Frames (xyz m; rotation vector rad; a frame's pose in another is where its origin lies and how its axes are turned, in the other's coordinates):
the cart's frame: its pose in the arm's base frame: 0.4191 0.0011 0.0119 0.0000 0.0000 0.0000
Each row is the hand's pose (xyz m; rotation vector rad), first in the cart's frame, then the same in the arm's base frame.
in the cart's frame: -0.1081 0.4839 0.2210 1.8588 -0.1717 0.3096
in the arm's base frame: 0.3110 0.4850 0.2329 1.8588 -0.1717 0.3096
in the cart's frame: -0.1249 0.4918 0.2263 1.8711 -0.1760 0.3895
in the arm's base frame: 0.2942 0.4929 0.2382 1.8711 -0.1760 0.3895
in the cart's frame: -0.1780 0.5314 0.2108 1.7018 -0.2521 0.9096
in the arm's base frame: 0.2411 0.5325 0.2227 1.7018 -0.2521 0.9096
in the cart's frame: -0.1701 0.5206 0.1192 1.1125 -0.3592 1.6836
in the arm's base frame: 0.2490 0.5217 0.1311 1.1125 -0.3592 1.6836
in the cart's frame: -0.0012 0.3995 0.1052 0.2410 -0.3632 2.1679
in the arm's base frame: 0.4179 0.4006 0.1171 0.2410 -0.3632 2.1679
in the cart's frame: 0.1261 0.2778 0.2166 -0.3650 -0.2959 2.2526
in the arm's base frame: 0.5452 0.2789 0.2285 -0.3650 -0.2959 2.2526
